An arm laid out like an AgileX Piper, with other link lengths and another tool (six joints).
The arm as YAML. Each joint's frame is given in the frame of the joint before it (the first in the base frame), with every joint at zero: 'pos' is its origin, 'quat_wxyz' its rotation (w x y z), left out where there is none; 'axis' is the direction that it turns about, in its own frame. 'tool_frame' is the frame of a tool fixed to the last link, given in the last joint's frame.
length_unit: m
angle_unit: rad
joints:
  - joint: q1
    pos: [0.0, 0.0, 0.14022]
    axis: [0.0, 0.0, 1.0]
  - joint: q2
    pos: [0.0, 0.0, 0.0]
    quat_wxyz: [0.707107, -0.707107, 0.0, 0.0]
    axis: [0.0, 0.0, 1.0]
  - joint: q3
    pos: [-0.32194, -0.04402, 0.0]
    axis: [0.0, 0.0, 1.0]
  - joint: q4
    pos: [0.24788, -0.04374, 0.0]
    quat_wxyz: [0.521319, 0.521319, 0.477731, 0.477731]
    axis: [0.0, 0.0, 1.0]
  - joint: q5
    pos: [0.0, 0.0, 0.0]
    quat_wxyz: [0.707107, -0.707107, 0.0, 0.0]
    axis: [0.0, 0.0, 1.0]
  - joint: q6
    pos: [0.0, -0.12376, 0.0]
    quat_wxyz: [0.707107, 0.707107, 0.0, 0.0]
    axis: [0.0, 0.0, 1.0]
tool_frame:
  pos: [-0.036, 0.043, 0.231]
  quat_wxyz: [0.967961, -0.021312, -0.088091, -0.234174]
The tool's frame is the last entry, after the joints.
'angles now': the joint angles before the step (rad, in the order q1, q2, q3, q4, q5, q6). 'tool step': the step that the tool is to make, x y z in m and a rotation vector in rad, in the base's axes. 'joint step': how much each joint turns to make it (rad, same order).
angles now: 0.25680, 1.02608, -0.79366, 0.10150, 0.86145, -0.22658
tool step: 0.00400, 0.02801, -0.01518, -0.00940, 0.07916, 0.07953
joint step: 0.04424, 0.13708, -0.07577, 0.03549, 0.02165, -0.04526
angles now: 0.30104, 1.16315, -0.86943, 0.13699, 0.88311, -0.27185
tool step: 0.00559, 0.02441, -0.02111, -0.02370, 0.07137, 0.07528
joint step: 0.04464, 0.14165, -0.07240, 0.01617, 0.01019, -0.03692
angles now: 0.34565, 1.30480, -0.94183, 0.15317, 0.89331, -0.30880
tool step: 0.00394, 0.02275, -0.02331, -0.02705, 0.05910, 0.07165
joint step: 0.04585, 0.13085, -0.06584, 0.00696, 0.00351, -0.02966
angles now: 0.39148, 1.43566, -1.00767, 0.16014, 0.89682, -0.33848
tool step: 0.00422, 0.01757, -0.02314, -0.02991, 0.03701, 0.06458
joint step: 0.03883, 0.11023, -0.05234, -0.00408, -0.00881, -0.02709
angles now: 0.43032, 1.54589, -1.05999, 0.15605, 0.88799, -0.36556
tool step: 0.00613, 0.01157, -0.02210, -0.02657, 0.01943, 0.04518
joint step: 0.02680, 0.08925, -0.03527, -0.01025, -0.02319, -0.01812
